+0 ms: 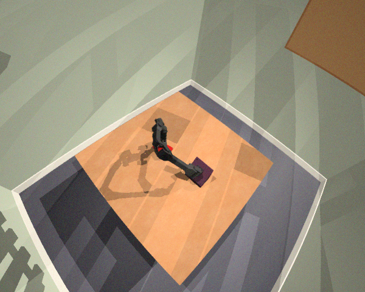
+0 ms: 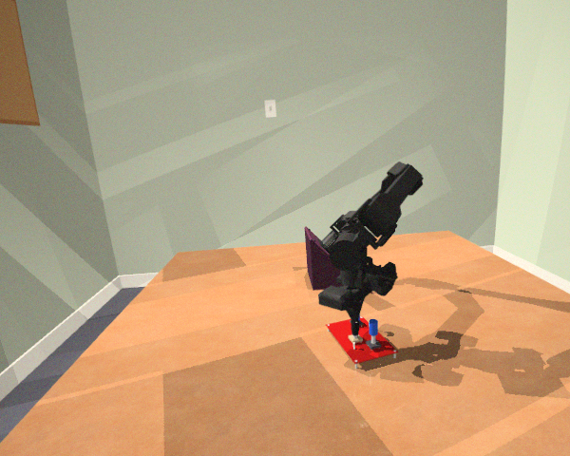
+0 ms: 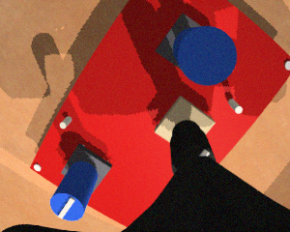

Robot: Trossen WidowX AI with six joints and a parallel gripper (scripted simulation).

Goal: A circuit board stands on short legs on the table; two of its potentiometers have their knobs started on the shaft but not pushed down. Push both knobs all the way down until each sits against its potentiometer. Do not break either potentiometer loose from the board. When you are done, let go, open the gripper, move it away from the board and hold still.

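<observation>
Right now the black slotted knob is 10 mm below my gripper tip. Also, from my gripper tip: blue knob (60 mm behind, 20 mm to the left, 20 mm below).
</observation>
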